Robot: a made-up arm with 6 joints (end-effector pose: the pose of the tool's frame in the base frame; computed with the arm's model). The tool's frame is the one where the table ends.
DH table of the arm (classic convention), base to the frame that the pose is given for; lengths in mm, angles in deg. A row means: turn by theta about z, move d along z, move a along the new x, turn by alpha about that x. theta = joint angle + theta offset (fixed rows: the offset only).
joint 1: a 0  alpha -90  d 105  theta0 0
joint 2: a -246.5  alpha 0  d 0  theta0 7.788
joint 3: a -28.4  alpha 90  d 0  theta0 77.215
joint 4: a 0  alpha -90  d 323.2  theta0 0
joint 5: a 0.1  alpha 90  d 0  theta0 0
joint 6: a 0  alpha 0  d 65.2  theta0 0
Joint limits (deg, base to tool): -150..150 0..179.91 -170..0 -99.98..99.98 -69.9..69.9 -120..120
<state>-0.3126 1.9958 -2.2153 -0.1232 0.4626 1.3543</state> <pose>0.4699 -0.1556 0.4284 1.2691 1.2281 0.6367</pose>
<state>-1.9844 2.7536 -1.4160 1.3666 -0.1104 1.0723</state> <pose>-0.1628 -0.3536 -0.1924 2.2166 -1.6837 -0.0384</pose>
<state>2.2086 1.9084 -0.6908 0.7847 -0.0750 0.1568</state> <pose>-0.1799 0.2484 -0.0133 -1.7605 2.4269 0.7555</pose>
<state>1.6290 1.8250 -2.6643 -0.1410 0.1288 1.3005</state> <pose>-0.0169 0.3102 0.6551 -0.2256 1.0483 2.5963</pose>
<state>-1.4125 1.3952 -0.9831 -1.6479 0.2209 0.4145</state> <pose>0.0436 -0.3639 0.2558 0.4111 2.4051 -1.7910</pose>
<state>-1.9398 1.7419 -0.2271 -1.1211 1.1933 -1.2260</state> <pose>-0.0964 -0.0979 -0.0033 0.3540 -2.1835 -1.1239</pose>
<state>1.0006 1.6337 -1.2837 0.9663 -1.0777 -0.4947</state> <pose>0.2592 0.3167 0.3136 0.2508 1.1943 0.5561</pose>
